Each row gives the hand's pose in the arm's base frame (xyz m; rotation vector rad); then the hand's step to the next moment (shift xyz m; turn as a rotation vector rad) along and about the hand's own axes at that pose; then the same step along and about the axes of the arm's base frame.
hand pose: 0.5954 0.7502 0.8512 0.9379 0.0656 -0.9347
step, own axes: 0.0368 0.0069 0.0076 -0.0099 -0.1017 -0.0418
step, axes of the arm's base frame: 0.0253 -0.0279 -0.0064 -0.0646 0.0114 -0.0888
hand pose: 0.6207 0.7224 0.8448 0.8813 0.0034 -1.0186
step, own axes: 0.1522 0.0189 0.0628 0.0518 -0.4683 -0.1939
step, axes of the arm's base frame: 0.0744 -0.1480 -0.0051 -0.2430 -0.0181 -0.4475
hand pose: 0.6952 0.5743 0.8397 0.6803 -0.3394 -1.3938
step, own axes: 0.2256 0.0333 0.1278 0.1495 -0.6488 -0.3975
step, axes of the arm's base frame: -0.0118 -0.2484 0.0805 -0.2467 -0.0699 -0.7318
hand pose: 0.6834 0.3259 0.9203 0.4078 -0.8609 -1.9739
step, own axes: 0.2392 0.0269 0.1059 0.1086 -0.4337 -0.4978
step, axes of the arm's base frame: -0.1714 -0.1687 0.1064 -0.0338 -0.1488 -0.6515
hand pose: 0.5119 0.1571 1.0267 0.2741 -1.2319 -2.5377
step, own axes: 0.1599 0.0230 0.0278 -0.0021 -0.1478 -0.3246
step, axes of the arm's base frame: -0.1535 -0.0496 0.0292 0.0716 -0.1502 -0.3155
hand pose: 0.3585 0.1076 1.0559 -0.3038 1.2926 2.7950
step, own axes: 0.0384 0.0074 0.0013 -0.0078 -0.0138 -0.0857
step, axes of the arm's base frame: -0.0387 -0.0053 -0.0012 0.0229 -0.0558 -0.0630
